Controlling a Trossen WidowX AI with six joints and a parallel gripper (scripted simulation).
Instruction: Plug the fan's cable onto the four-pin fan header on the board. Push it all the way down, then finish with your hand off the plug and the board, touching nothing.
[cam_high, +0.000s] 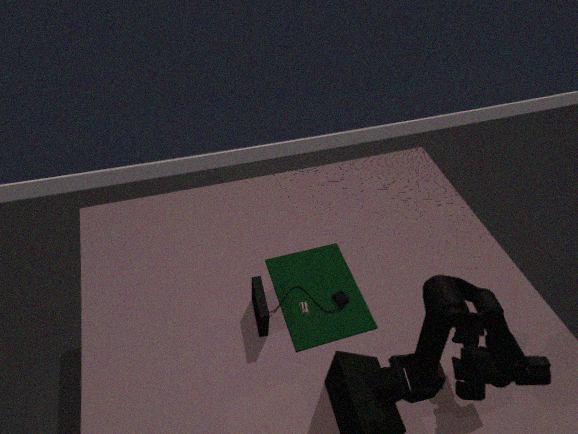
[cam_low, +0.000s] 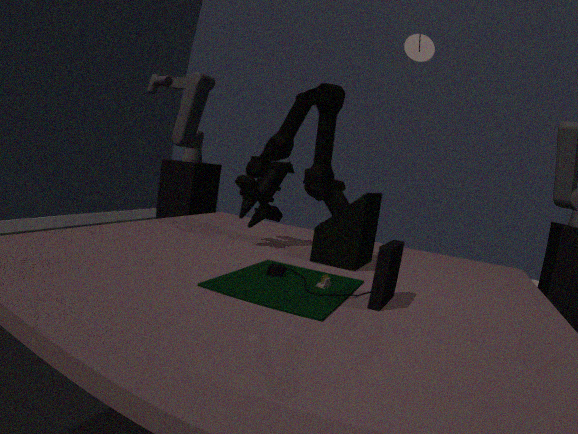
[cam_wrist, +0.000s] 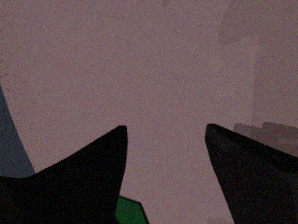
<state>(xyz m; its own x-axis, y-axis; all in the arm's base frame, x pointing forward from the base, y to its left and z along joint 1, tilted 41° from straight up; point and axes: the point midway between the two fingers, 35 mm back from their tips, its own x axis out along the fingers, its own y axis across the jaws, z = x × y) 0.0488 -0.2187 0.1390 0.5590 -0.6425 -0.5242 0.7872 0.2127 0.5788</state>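
My gripper tip is now 230 mm short of the black plug, 220 mm to the right of it and 50 mm above it. The rest, counted from my gripper tip: black fan: 230 mm ahead, 460 mm to the left; then pale four-pin header: 220 mm ahead, 330 mm to the left, 60 mm below; then green board: 270 mm ahead, 280 mm to the left, 70 mm below.
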